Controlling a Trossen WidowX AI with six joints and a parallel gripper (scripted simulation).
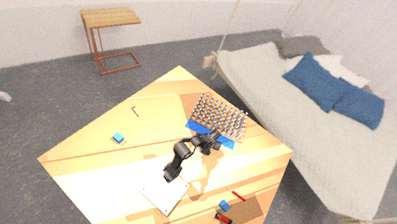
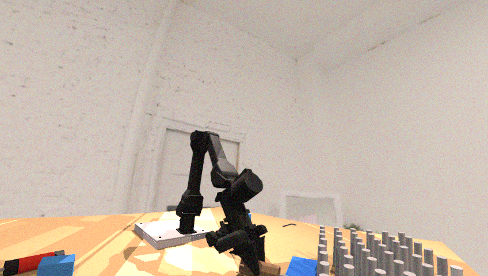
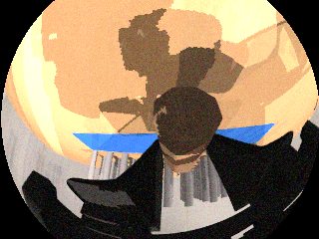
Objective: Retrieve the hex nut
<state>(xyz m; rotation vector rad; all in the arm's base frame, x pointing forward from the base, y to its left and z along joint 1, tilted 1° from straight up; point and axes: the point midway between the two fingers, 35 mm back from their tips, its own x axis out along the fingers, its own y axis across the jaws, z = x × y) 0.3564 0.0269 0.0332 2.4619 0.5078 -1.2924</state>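
My gripper tip is now 7 cm short of the blue taped strip, 4 cm to the right of it and 3 cm above it. Round my gripper tip: wooden-handled tool (9 cm ahead, 5 cm to the left).
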